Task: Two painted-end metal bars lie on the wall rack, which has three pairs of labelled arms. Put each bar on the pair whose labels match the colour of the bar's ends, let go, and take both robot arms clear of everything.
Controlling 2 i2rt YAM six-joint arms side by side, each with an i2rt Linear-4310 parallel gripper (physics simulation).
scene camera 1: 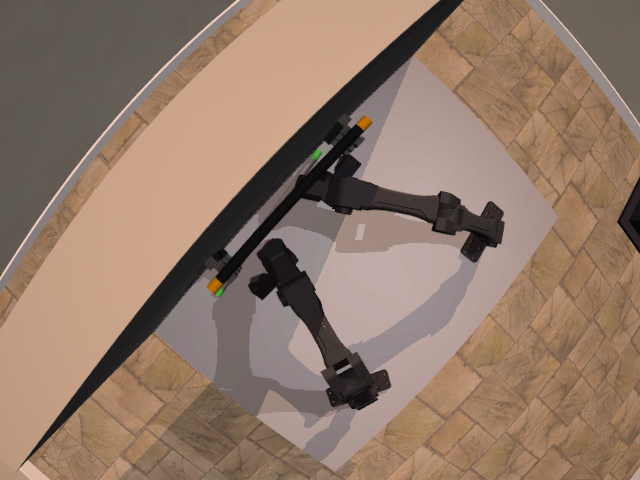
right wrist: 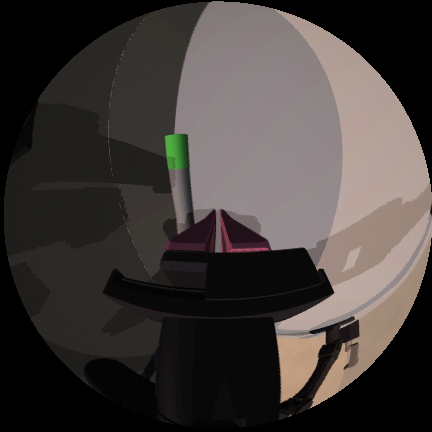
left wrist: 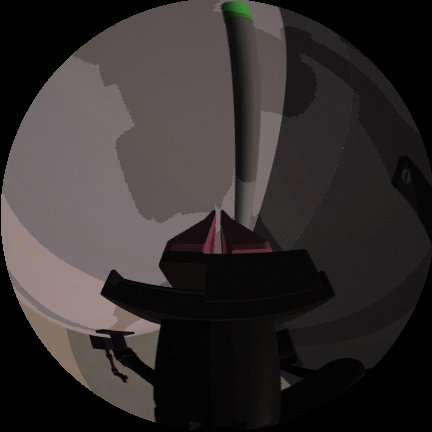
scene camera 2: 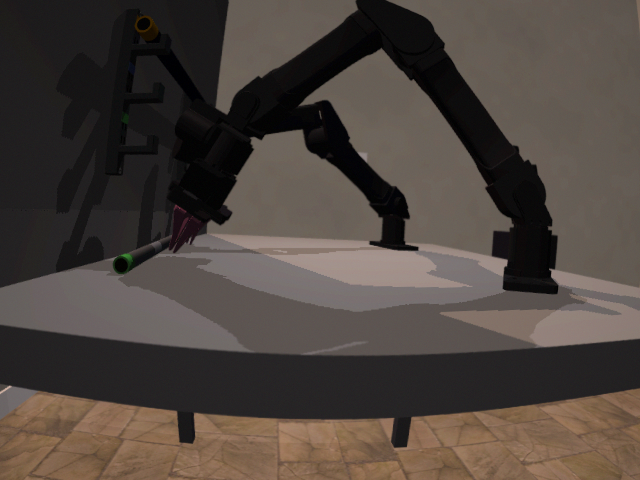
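Where they show: left gripper, fingertip midpoint: (scene camera 1: 267, 241) (left wrist: 217, 214) (scene camera 2: 172, 250); right gripper, fingertip midpoint: (right wrist: 217, 214) (scene camera 2: 188, 243); left arm's base, origin of the base link: (right wrist: 332, 325) (scene camera 2: 526, 282); right arm's base, origin of the base link: (left wrist: 115, 331) (scene camera 2: 392, 247).
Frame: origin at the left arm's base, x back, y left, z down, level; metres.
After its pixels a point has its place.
Note:
The orange-ended bar (scene camera 1: 289, 204) {x -0.596, y 0.048, z -0.335 m} (scene camera 2: 146, 28) {x -0.467, y 0.266, z -0.315 m} lies on the rack's top arms. The green-ended bar (scene camera 2: 147, 255) {x -0.478, y 0.215, z -0.010 m} (left wrist: 246, 110) {x -0.485, y 0.211, z -0.017 m} (right wrist: 183, 195) {x -0.684, y -0.053, z -0.017 m} lies on the table along the foot of the wall. The wall rack (scene camera 2: 117, 93) {x -0.526, y 0.254, z -0.235 m} shows a blue label (scene camera 2: 130, 68) {x -0.519, y 0.242, z -0.274 m} above its middle arm and a green label (scene camera 2: 125, 118) {x -0.523, y 0.236, z -0.201 m} above its lowest arm. My left gripper (scene camera 2: 181, 249) {x -0.521, y 0.121, z -0.009 m} (left wrist: 217, 214) {x -0.521, y 0.121, z -0.009 m} is shut and empty, low on the table side of the green-ended bar. My right gripper (right wrist: 217, 214) {x -0.645, y -0.054, z -0.005 m} is shut and empty, beside that bar toward its other end. Scene camera 1 largely hides both sets of fingers.
The dark wall (scene camera 2: 31, 155) {x -0.442, y 0.419, z -0.122 m} rises directly behind the green-ended bar. The white table (scene camera 1: 413, 129) {x -0.717, y -0.398, z 0.000 m} (scene camera 2: 289, 330) {x -0.165, y 0.376, z 0.000 m} carries both arm bases. The orange-ended bar and rack arms stand out from the wall above the wrists. A dark box (scene camera 1: 631, 219) stands at the right edge in scene camera 1.

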